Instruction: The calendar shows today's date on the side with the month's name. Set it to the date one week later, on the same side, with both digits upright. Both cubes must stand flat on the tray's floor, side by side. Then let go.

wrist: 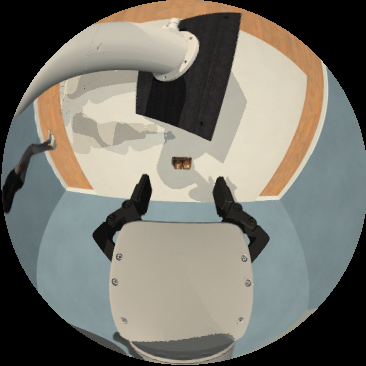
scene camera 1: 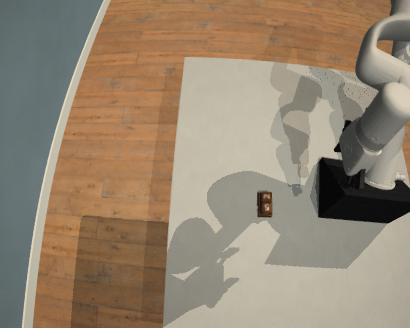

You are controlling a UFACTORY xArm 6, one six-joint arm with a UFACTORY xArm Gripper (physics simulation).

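The small brown calendar tray [scene camera 1: 259, 205] stands on the pale table. Two brown cubes sit side by side in it: one cube [scene camera 1: 267, 196] shows a pale mark like a 2, and the other cube [scene camera 1: 267, 207] shows one like a 5. Both marks are small and blurred. In the wrist view the two cubes [wrist: 177, 164] [wrist: 187, 164] show as small brown blocks whose digits are too small to read. The month's name cannot be read. My gripper [wrist: 182, 182] is open and empty, well above the table and apart from the calendar. In the scene view its fingers are partly hidden by the arm.
A large black block [scene camera 1: 340, 200] [wrist: 215, 80] under the arm's base stands on the pale table [scene camera 1: 220, 120] [wrist: 275, 90], to the right of the calendar in the scene view. The arm [scene camera 1: 385, 120] [wrist: 115, 47] reaches over it. Wooden floor [scene camera 1: 120, 140] surrounds the table.
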